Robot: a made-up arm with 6 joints. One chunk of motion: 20 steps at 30 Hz.
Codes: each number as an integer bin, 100 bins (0 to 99) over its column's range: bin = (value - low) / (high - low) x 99, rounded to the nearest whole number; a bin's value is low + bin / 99 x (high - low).
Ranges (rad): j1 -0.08..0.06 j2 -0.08..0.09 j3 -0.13..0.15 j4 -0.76..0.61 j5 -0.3..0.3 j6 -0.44..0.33
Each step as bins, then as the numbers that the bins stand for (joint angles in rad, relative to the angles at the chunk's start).
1 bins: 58 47 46 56 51 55
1 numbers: 0.0020 0.0007 0.0001 0.0149 0.0091 -0.0122
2 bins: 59 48 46 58 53 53
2 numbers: 0.0034 0.0024 0.0001 0.0426 0.0212 -0.0278
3 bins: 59 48 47 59 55 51
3 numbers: 0.0034 0.0024 0.0029 0.0565 0.0333 -0.0433
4 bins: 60 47 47 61 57 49
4 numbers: 0.0048 0.0007 0.0029 0.0841 0.0455 -0.0589
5 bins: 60 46 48 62 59 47
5 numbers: 0.0048 -0.0010 0.0058 0.0980 0.0576 -0.0744
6 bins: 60 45 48 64 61 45
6 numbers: 0.0048 -0.0027 0.0058 0.1257 0.0697 -0.0900
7 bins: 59 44 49 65 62 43
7 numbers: 0.0034 -0.0044 0.0086 0.1395 0.0758 -0.1056
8 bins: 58 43 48 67 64 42
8 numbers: 0.0020 -0.0062 0.0058 0.1672 0.0879 -0.1133
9 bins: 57 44 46 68 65 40
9 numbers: 0.0006 -0.0044 0.0001 0.1810 0.0939 -0.1289
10 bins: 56 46 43 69 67 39
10 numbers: -0.0008 -0.0010 -0.0084 0.1948 0.1061 -0.1367
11 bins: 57 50 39 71 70 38
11 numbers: 0.0006 0.0059 -0.0197 0.2225 0.1242 -0.1444
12 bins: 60 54 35 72 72 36
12 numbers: 0.0048 0.0127 -0.0310 0.2364 0.1364 -0.1600
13 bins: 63 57 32 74 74 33
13 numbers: 0.0091 0.0179 -0.0395 0.2640 0.1485 -0.1833
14 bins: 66 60 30 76 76 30
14 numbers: 0.0133 0.0230 -0.0452 0.2917 0.1606 -0.2067
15 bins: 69 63 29 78 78 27
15 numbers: 0.0176 0.0282 -0.0480 0.3194 0.1727 -0.2300
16 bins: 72 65 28 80 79 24
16 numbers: 0.0218 0.0316 -0.0508 0.3471 0.1788 -0.2533
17 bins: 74 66 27 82 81 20
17 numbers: 0.0246 0.0333 -0.0536 0.3747 0.1909 -0.2844
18 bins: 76 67 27 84 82 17
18 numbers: 0.0275 0.0351 -0.0536 0.4024 0.1970 -0.3078
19 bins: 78 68 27 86 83 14
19 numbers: 0.0303 0.0368 -0.0536 0.4301 0.2030 -0.3311
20 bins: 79 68 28 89 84 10
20 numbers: 0.0317 0.0368 -0.0508 0.4716 0.2091 -0.3622
